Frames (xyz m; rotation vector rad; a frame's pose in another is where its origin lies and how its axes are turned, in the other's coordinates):
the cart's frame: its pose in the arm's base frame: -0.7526 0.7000 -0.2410 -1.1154 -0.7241 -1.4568
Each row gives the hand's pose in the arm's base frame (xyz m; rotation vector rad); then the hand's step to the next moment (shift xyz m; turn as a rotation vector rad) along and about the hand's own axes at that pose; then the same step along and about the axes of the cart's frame.
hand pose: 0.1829 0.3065 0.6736 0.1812 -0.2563 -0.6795
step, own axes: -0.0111 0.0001 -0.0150 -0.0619 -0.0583 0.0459
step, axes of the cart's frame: -0.0184 -0.0031 0.0006 0.0153 -0.0924 -0.0239
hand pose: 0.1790 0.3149 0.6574 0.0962 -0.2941 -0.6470
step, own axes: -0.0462 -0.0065 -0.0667 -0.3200 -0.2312 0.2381
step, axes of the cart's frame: -0.0796 -0.0120 -0.0121 0.0718 -0.4516 -0.0589
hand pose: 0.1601 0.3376 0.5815 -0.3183 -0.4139 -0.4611
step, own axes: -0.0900 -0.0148 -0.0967 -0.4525 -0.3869 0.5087
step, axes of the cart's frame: -0.1078 -0.0280 -0.0725 0.2395 -0.7449 -0.0303
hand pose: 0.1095 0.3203 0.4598 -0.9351 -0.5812 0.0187
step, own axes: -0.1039 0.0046 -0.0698 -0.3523 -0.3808 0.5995
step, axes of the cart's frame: -0.0493 -0.0243 -0.1125 0.2796 -0.7353 0.0987
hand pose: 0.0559 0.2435 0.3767 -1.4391 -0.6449 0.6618
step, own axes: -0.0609 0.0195 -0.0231 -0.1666 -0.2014 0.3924
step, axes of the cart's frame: 0.0036 -0.0079 -0.0674 0.1224 -0.4440 0.1009
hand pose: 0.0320 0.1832 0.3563 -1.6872 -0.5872 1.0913
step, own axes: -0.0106 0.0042 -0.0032 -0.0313 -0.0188 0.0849
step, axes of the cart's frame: 0.0049 -0.0004 -0.0108 0.0061 -0.0919 0.0076
